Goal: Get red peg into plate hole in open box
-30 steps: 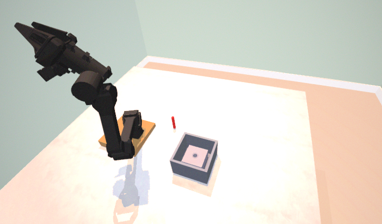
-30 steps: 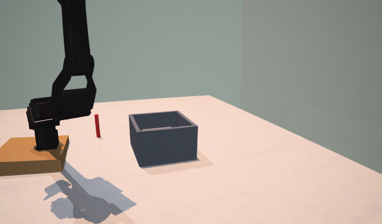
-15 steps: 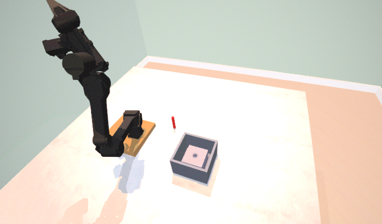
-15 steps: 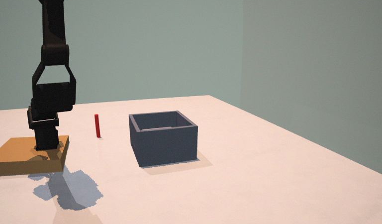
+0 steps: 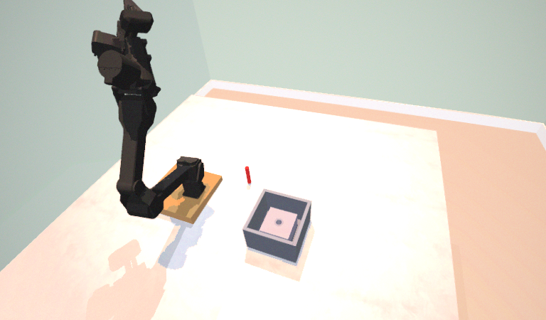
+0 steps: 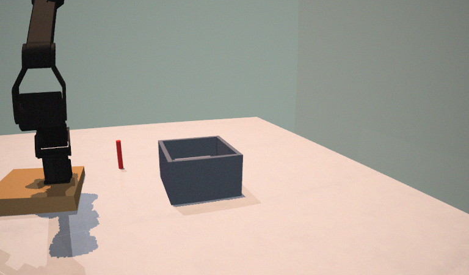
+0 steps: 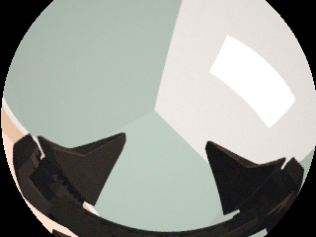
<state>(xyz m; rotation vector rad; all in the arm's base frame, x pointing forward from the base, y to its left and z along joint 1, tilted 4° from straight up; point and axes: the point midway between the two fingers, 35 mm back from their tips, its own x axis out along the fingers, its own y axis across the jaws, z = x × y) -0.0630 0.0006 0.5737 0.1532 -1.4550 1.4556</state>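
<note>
My gripper tip is now 23 cm short of the red peg, 5 cm to the right of it and 59 cm above it. Round my gripper tip: pale plate (40 cm ahead, 13 cm to the right, 58 cm below); then grey box (40 cm ahead, 13 cm to the right, 60 cm below).
</note>
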